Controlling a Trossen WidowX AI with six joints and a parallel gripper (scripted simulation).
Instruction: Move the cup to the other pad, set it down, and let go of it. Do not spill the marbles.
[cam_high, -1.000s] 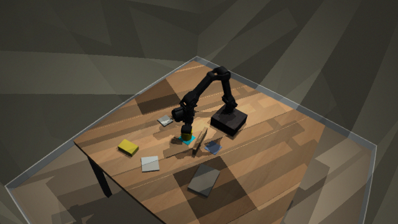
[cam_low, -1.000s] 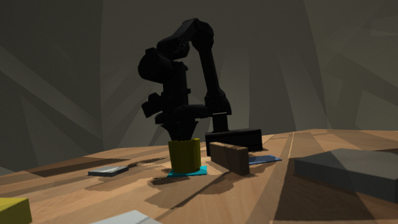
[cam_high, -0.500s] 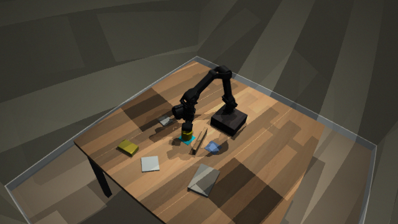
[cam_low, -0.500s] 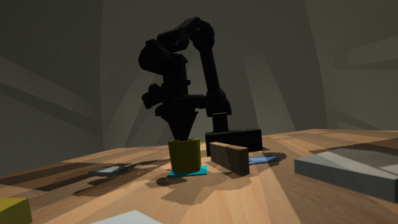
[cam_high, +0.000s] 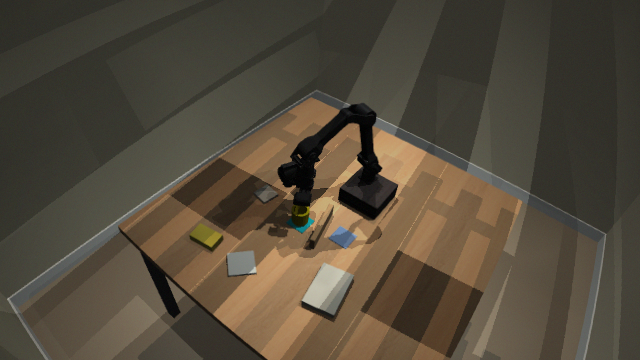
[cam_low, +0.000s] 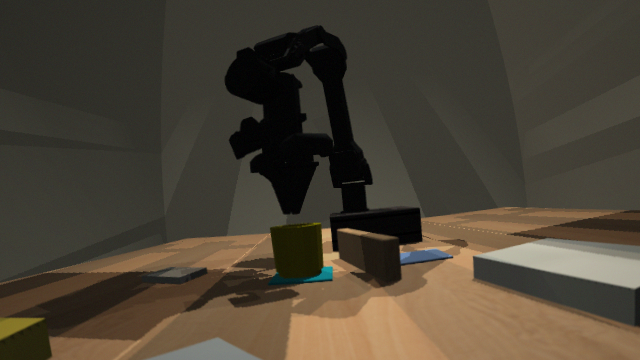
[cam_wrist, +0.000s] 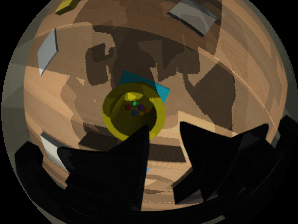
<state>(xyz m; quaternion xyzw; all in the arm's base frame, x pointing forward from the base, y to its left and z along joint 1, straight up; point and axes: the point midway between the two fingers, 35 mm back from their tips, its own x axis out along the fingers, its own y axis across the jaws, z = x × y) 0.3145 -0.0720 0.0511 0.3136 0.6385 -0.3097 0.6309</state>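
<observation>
Right now my gripper tip is 50 mm above the cup, 30 mm short of it and 10 mm to the right of it. Also, from my gripper tip: cyan pad: 100 mm below, 30 mm ahead, 20 mm to the left; wooden bar: 100 mm to the left, 70 mm below; blue pad: 180 mm to the left, 100 mm below, 40 mm behind.
</observation>
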